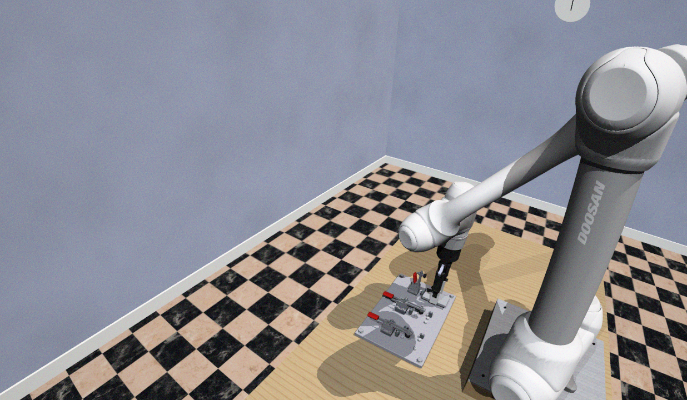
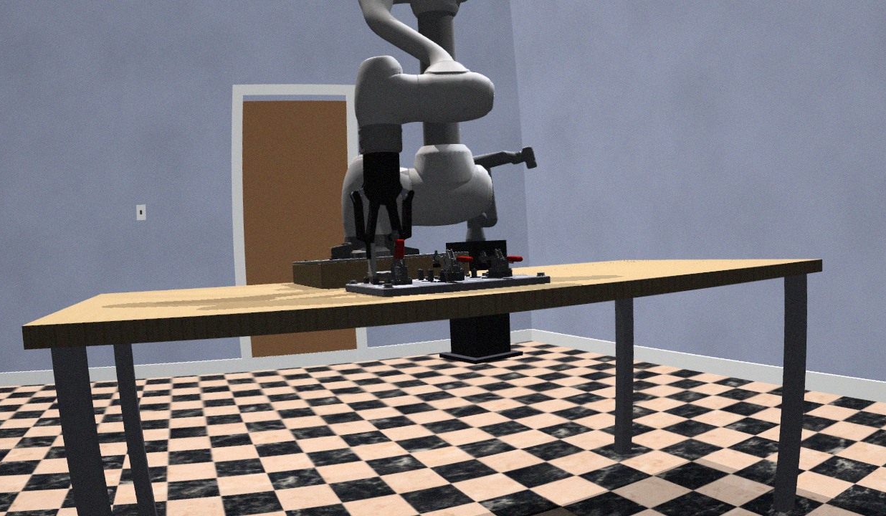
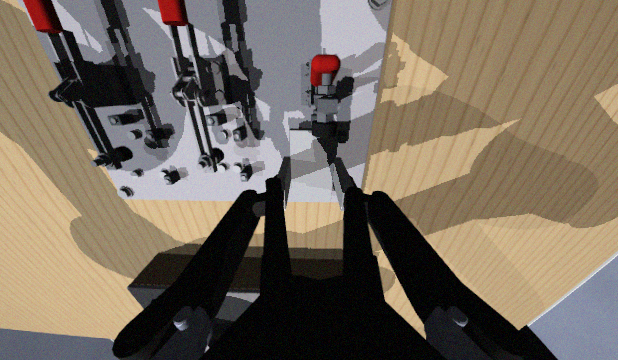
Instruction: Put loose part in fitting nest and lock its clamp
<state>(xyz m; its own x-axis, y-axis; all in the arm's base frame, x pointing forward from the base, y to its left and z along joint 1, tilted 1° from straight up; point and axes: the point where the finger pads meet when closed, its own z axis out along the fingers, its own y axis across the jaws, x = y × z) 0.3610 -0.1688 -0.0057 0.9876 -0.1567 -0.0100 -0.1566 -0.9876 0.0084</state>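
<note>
Right now my hand is 70 mm short of the grey fixture plate, 100 mm to the right of it and 50 mm above it. From my hand the other things lie so: flat grey part 30 mm below.
</note>
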